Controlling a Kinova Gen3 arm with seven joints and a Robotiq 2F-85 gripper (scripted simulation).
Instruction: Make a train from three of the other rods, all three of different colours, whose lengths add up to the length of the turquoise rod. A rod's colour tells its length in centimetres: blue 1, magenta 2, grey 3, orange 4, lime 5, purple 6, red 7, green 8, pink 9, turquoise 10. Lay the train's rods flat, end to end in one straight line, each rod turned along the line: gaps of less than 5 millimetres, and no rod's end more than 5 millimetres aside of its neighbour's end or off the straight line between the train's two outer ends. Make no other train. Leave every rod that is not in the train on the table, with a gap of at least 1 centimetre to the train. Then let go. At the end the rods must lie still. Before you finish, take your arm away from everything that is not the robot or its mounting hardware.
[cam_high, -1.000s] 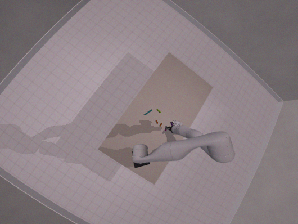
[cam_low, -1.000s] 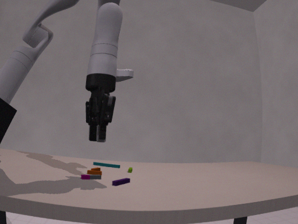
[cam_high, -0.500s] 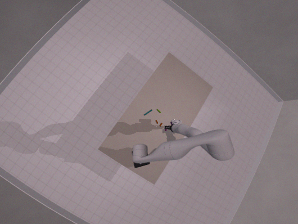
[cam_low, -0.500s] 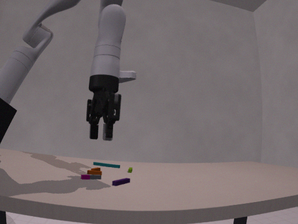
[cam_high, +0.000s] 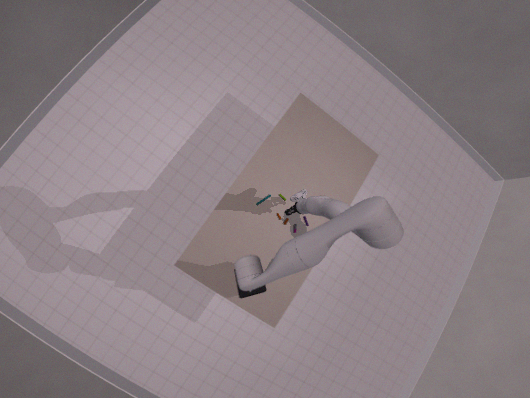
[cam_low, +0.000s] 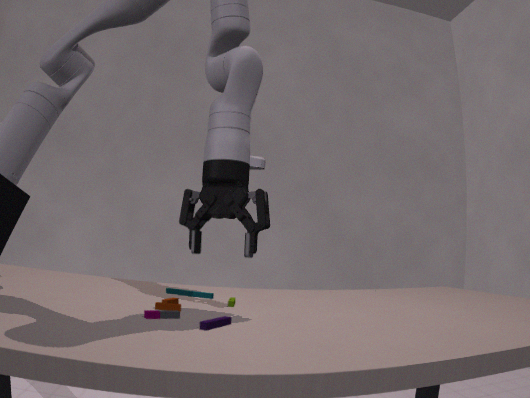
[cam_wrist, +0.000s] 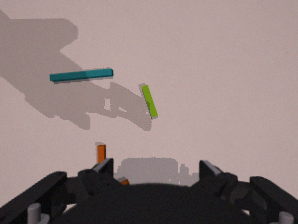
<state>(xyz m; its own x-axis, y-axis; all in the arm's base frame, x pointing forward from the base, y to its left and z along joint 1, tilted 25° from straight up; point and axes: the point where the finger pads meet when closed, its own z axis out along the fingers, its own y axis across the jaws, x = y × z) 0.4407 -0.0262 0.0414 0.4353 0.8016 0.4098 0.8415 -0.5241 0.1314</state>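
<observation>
The lime rod lies 30 mm ahead of my hand, 70 mm to the left of it and 90 mm below it. The rest, counted from my hand: grey rod (80 mm behind, 90 mm to the right, 90 mm below); purple rod (10 mm behind, 130 mm to the right, 90 mm below); magenta rod (100 mm behind, 110 mm to the right, 90 mm below).
</observation>
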